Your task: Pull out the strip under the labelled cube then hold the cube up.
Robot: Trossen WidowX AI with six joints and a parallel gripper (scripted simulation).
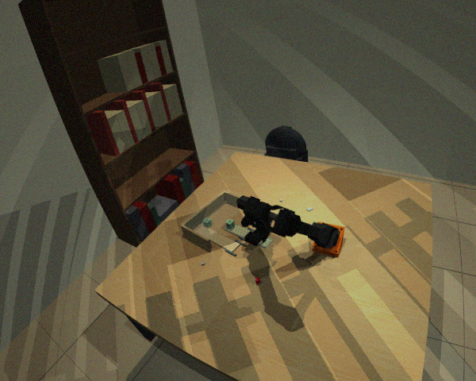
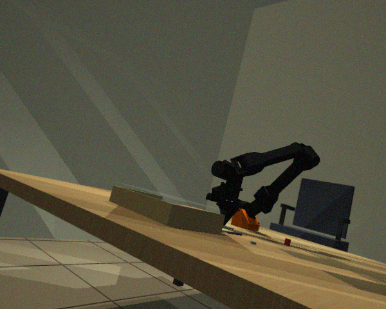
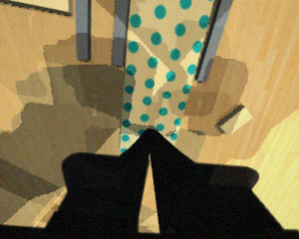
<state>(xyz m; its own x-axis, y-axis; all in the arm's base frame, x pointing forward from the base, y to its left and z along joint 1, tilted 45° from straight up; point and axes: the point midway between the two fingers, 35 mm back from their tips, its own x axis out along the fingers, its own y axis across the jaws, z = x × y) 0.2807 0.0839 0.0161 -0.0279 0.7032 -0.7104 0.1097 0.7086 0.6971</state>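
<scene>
The plain strip is 210 mm ahead of my gripper tip and 70 mm to the left of it. Round my gripper tip: small red cube: 210 mm to the left, 80 mm behind, 10 mm above.
</scene>
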